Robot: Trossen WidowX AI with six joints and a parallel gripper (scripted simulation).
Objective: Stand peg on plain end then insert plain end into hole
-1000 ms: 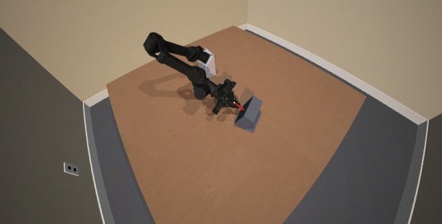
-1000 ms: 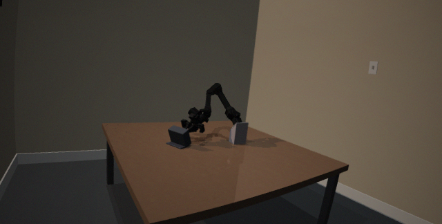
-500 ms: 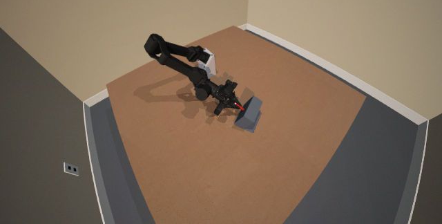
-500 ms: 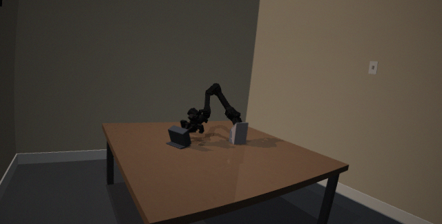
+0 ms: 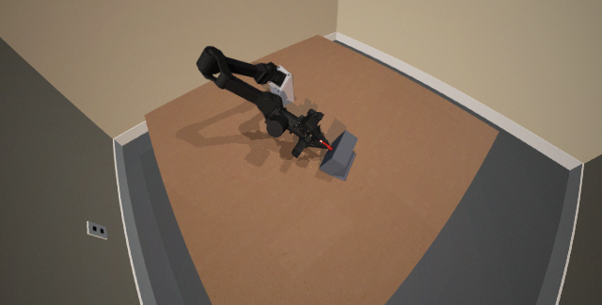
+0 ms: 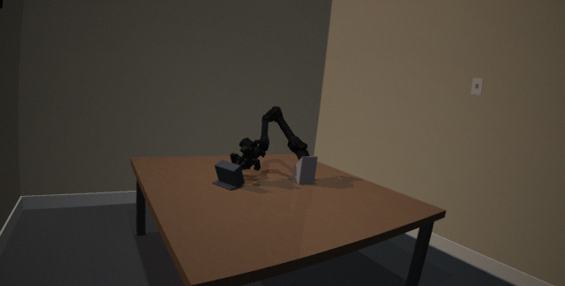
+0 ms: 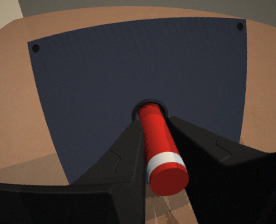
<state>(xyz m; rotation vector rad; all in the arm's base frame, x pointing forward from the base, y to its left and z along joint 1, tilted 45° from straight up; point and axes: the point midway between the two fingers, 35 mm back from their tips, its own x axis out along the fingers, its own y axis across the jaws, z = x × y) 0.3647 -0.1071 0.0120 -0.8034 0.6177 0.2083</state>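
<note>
The red peg is 10 mm behind my gripper tip and 10 mm to the right of it. From my gripper tip the other things lie so: flat foot: 60 mm ahead, 30 mm to the left, 70 mm below; grey sloped panel: 40 mm ahead, 20 mm to the left, 20 mm below.
</note>
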